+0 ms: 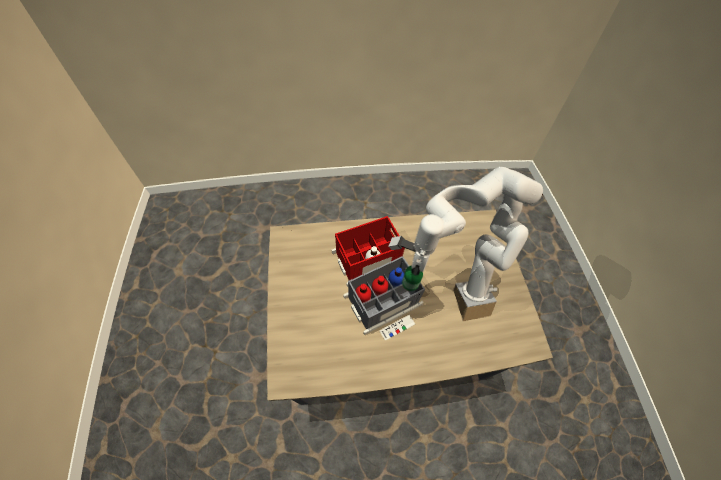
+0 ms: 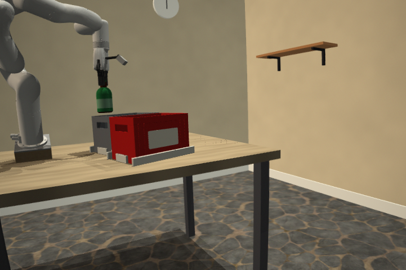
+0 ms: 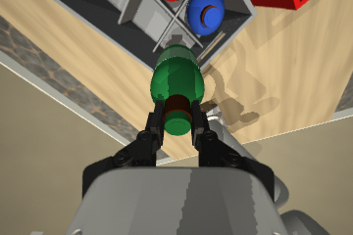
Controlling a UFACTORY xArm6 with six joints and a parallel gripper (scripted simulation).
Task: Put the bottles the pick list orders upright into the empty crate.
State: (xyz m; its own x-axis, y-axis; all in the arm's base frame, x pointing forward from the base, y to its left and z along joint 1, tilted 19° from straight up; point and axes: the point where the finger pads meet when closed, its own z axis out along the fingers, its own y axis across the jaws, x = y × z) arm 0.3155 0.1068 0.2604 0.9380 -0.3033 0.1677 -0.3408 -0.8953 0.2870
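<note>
Now: the green-label bottle 70 mm below my hand. From my hand the other things lie so: white-label bottle: 250 mm below, 180 mm to the right, 150 mm ahead; grey crate: 250 mm below, 100 mm ahead, 10 mm to the left; blue bottle: 250 mm below, 80 mm to the right, 40 mm ahead.
</note>
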